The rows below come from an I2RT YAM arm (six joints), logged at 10 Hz.
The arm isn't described. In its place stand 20 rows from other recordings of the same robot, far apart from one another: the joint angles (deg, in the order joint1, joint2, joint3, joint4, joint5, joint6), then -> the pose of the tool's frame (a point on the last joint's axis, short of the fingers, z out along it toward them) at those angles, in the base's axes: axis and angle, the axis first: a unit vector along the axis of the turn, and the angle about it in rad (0 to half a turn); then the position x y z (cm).
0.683 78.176 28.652 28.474 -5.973 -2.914 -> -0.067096 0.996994 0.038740 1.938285 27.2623 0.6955 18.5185
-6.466 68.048 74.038 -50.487 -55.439 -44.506 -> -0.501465 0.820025 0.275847 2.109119 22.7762 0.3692 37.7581
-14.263 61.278 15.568 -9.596 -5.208 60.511 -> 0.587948 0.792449 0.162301 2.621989 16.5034 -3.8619 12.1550
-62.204 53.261 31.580 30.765 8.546 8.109 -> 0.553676 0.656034 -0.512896 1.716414 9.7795 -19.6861 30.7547
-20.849 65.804 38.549 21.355 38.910 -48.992 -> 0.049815 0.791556 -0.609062 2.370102 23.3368 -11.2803 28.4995
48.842 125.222 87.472 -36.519 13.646 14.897 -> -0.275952 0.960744 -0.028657 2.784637 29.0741 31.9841 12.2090
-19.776 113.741 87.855 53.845 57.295 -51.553 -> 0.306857 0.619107 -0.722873 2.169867 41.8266 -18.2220 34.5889
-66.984 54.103 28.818 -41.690 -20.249 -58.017 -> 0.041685 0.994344 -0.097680 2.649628 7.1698 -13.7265 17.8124
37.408 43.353 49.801 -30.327 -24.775 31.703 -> -0.167402 0.862128 0.478239 2.454467 11.9593 11.0244 33.8829
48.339 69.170 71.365 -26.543 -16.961 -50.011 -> -0.808054 0.572787 0.137709 2.005673 16.9778 20.6440 38.5039
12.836 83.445 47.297 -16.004 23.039 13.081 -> 0.071313 0.990142 -0.120553 2.422073 28.4479 5.0531 19.5405
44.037 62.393 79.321 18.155 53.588 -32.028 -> 0.104701 0.971873 -0.210953 1.255090 15.8245 11.3161 53.0858
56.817 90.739 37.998 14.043 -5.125 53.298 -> -0.048117 0.920995 0.386590 2.708919 16.4222 25.6931 15.0374
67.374 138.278 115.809 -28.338 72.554 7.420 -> -0.249197 0.908850 -0.334503 1.968846 23.1355 46.6806 18.5385
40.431 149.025 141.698 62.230 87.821 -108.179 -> -0.033931 0.780321 -0.624458 2.199642 43.4360 32.3340 33.9288
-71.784 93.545 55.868 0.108 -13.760 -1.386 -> 0.517077 0.833995 -0.192571 2.283044 11.8381 -33.2631 20.8537
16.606 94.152 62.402 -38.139 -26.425 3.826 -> -0.147546 0.955964 0.253698 2.886159 29.7746 10.5329 19.9483
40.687 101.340 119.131 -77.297 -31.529 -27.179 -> -0.592172 0.748928 0.297387 2.696927 24.5535 23.5648 41.4425
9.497 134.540 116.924 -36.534 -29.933 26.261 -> 0.056589 0.941449 0.332372 2.723484 50.8214 10.3030 19.9723
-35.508 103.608 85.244 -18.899 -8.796 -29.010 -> 0.018238 0.980523 -0.195555 2.294157 34.5408 -23.9762 28.3741
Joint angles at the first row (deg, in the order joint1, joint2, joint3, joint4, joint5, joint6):
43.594, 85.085, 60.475, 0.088, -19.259, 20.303
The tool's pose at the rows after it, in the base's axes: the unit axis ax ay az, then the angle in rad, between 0 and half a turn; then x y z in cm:
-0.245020 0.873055 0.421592 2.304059 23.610 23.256 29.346
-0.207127 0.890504 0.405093 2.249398 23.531 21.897 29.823
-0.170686 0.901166 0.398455 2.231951 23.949 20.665 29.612
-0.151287 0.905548 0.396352 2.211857 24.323 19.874 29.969
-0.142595 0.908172 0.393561 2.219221 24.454 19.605 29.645
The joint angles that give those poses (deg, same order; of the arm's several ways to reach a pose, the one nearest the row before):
42.979, 81.755, 58.982, 0.088, -14.954, 21.614
41.749, 79.113, 57.488, 0.087, -10.820, 22.934
39.727, 77.960, 55.995, 0.696, -9.492, 24.775
38.240, 77.257, 55.988, 0.703, -8.965, 25.488
37.705, 77.256, 55.460, 0.703, -8.965, 26.016

